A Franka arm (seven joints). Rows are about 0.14 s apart.
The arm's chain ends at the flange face. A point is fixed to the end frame.
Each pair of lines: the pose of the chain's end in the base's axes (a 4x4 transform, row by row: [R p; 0 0 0 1], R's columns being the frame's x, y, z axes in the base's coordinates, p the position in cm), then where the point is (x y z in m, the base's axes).
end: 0.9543 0.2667 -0.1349 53.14; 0.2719 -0.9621 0.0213 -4.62; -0.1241 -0.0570 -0.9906 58.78; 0 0 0 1
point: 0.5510 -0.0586 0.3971
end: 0.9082 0.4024 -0.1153 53.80; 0.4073 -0.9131 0.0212 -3.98; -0.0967 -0.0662 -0.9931 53.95; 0 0 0 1
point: 0.5632 -0.0455 0.3492
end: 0.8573 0.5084 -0.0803 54.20; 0.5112 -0.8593 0.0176 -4.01; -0.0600 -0.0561 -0.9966 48.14; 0 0 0 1
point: 0.5747 -0.0409 0.2921
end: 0.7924 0.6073 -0.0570 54.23; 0.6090 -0.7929 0.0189 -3.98; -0.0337 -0.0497 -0.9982 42.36; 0 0 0 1
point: 0.5796 -0.0347 0.2352
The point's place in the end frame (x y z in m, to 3 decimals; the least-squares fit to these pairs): 0.039 0.028 0.186
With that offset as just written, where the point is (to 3 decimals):
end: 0.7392 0.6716 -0.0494 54.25; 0.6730 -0.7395 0.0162 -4.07; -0.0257 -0.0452 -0.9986 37.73; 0 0 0 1
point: 0.581 -0.032 0.189
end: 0.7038 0.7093 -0.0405 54.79; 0.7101 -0.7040 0.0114 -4.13; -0.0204 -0.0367 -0.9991 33.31; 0 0 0 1
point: 0.588 -0.031 0.145
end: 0.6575 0.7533 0.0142 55.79; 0.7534 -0.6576 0.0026 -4.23; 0.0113 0.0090 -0.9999 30.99; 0 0 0 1
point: 0.607 -0.031 0.125
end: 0.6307 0.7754 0.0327 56.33; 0.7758 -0.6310 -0.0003 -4.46; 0.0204 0.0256 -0.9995 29.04; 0 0 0 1
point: 0.616 -0.032 0.106
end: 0.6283 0.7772 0.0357 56.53; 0.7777 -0.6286 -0.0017 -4.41; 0.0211 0.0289 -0.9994 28.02; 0 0 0 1
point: 0.618 -0.032 0.096
